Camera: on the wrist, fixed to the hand. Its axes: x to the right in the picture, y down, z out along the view.
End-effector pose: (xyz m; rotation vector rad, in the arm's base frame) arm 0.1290 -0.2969 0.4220 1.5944 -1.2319 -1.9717
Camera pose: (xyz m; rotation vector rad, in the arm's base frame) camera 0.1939 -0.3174 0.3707 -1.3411 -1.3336 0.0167
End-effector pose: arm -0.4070 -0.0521 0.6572 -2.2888 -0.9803 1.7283
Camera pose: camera -0.3617 0.0165 0.6796 0.4416 -1.6021 -0.5248
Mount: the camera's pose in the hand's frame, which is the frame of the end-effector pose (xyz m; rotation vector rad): 0.0258 -0.0448 -0.0678 -0.0660 -0.7232 3.0264
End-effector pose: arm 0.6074 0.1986 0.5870 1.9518 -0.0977 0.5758
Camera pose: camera 0.6207 0.2827 0.5834 -0.0471 2.5483 -0.8944
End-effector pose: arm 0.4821 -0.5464 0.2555 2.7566 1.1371 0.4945
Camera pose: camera 0.4463 -0.4974 0.3154 -1.2632 2.7292 0.4363
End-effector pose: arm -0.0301 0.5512 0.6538 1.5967 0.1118 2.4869
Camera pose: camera -0.0970 0.6026 0.6412 -0.5099 1.2072 0.0483
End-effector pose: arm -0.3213 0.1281 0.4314 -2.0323 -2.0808 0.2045
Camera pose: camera -0.3476 0.1486 0.5099 1.8715 -1.7338 -0.6998
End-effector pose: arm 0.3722 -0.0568 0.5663 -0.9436 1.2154 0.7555
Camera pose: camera 0.3882 -0.1375 0.5441 -1.6185 -0.7085 -2.0965
